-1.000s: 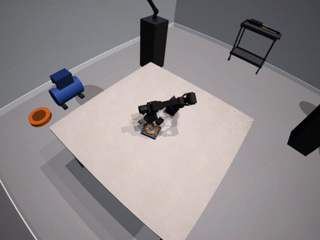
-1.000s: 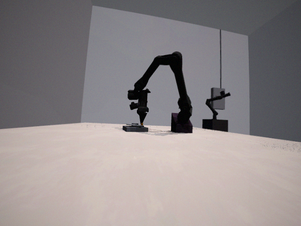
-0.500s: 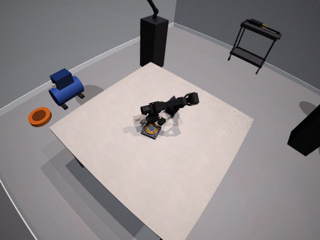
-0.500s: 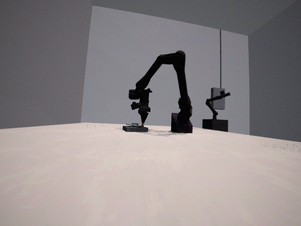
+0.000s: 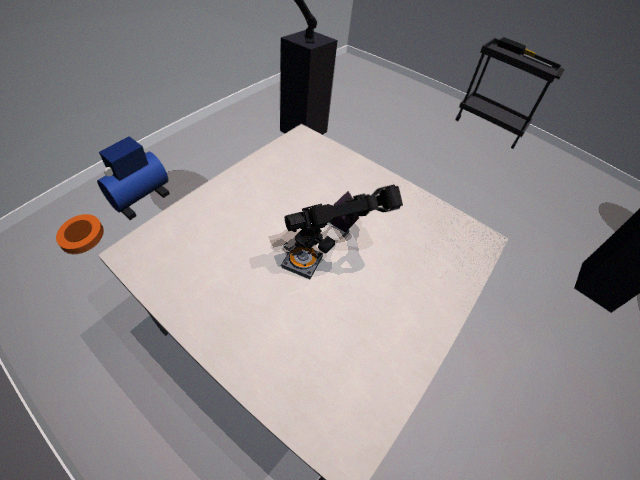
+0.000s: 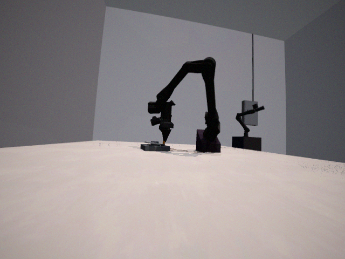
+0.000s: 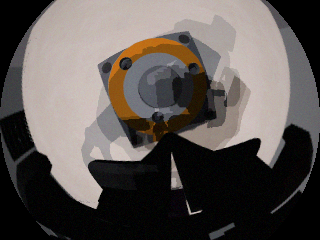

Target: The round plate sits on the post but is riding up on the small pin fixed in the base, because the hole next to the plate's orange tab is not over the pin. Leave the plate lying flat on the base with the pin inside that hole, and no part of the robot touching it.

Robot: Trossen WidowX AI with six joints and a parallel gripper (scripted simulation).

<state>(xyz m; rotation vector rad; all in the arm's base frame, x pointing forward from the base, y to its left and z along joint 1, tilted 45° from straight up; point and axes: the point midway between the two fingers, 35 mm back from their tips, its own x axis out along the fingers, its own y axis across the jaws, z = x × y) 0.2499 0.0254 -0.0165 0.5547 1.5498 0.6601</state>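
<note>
Now: the round plate 30 mm ahead of my gripper tip and 10 mm to the left of it. From my gripper tip the other things lie so: base 50 mm ahead, 10 mm to the left, 20 mm below.
</note>
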